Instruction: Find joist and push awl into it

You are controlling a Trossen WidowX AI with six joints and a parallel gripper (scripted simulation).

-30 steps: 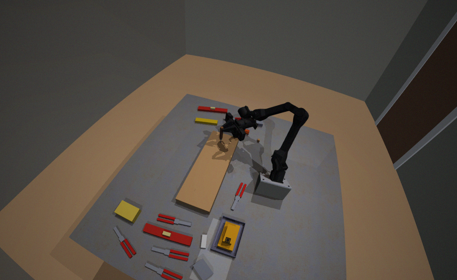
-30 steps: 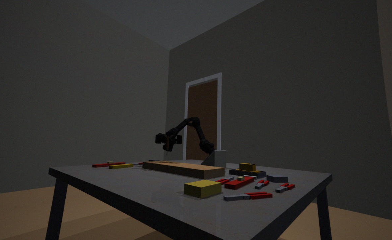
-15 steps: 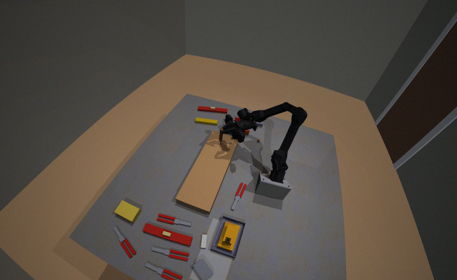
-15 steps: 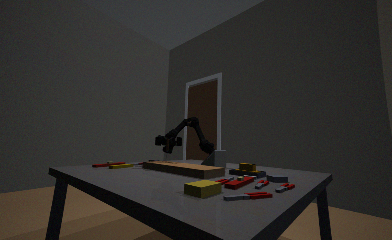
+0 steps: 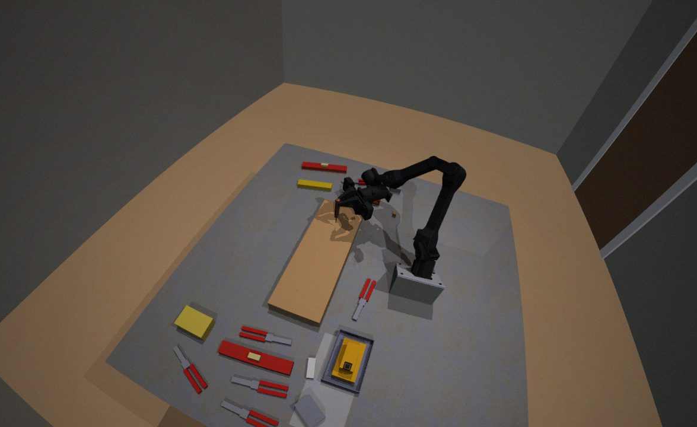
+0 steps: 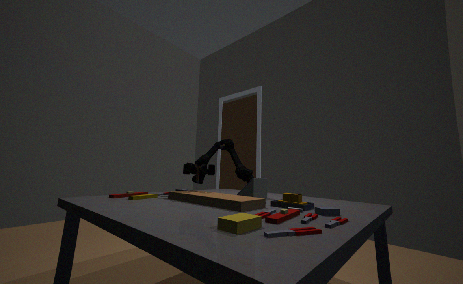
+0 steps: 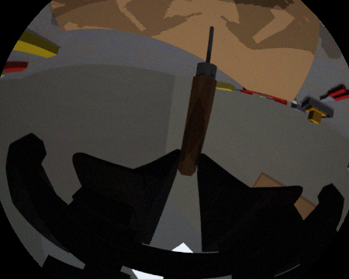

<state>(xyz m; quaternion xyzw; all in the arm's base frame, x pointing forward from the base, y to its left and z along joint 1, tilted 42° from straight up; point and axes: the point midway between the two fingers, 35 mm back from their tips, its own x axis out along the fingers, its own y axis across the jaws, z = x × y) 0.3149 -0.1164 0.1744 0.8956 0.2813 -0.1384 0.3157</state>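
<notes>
The awl lies 6 cm below my gripper tip. From my gripper tip the other things lie so: grey tray (14 cm behind, 49 cm to the left, 16 cm below); yellow stud finder (14 cm behind, 50 cm to the left, 12 cm below); yellow bar (15 cm ahead, 26 cm to the right, 16 cm below).
</notes>
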